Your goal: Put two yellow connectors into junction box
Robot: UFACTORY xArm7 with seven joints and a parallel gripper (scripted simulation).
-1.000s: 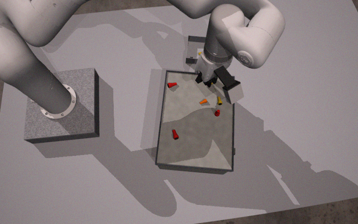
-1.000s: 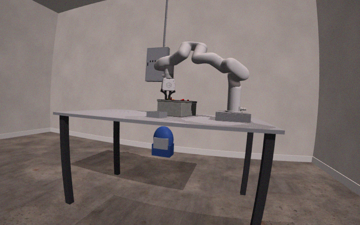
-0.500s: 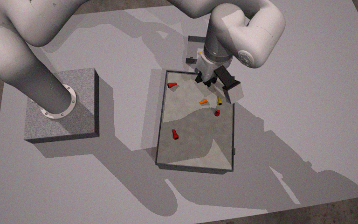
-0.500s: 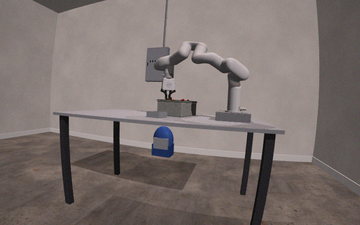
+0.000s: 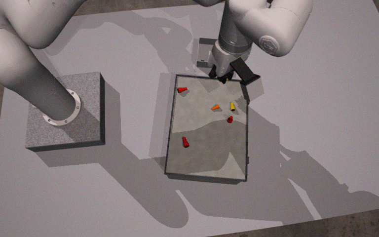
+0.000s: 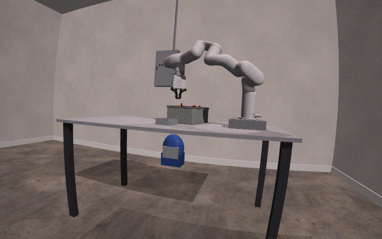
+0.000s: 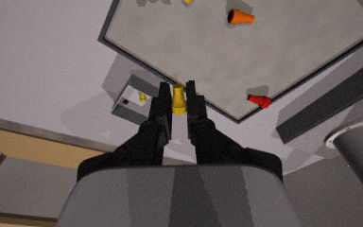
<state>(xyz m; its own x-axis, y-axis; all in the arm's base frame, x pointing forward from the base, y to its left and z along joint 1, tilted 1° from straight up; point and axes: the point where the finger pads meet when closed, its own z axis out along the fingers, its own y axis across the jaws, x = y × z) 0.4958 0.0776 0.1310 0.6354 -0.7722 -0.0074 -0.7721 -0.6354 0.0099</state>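
Right now my hand is 2 cm past the orange connector, 7 cm to the left of it and 7 cm above it. Round my hand: tool case: 3 cm behind, 12 cm to the right, 11 cm below.
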